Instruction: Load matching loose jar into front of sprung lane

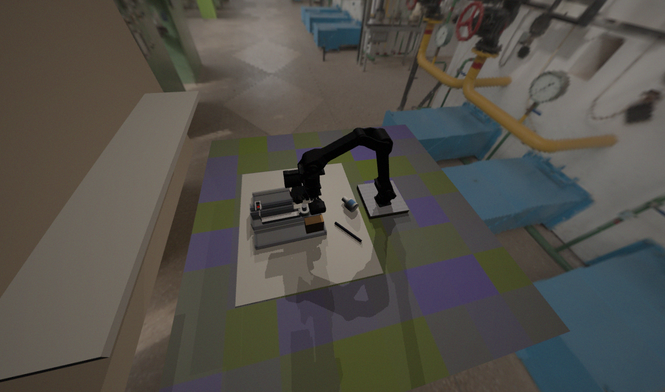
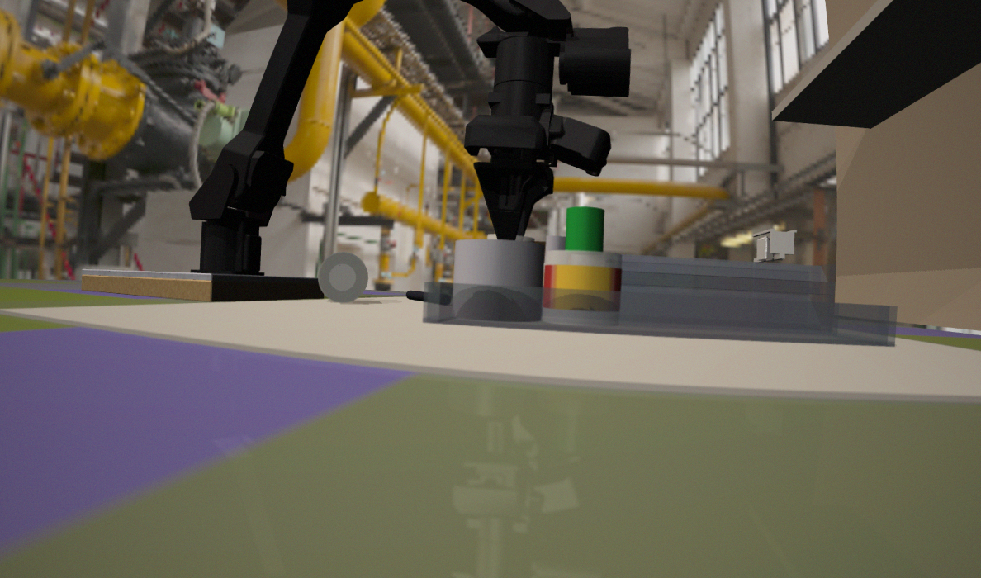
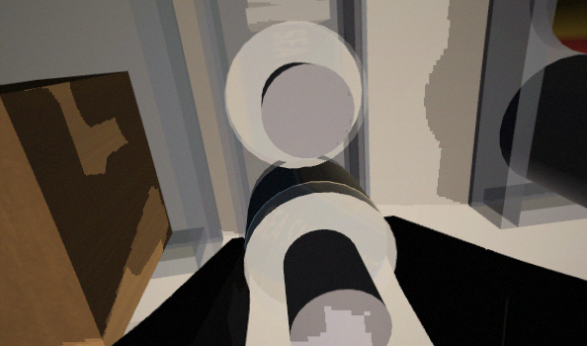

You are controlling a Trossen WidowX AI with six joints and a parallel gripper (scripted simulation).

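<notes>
Right now my gripper tip is 80 mm to the right of the brown box, 20 mm short of it and 20 mm above it. From my gripper tip the other things lie so: red mark: 230 mm ahead, 50 mm to the right, 10 mm above; then black rod: 140 mm to the left, 110 mm behind, 50 mm below; then grey cylinder: 130 mm to the right, 30 mm below.
</notes>
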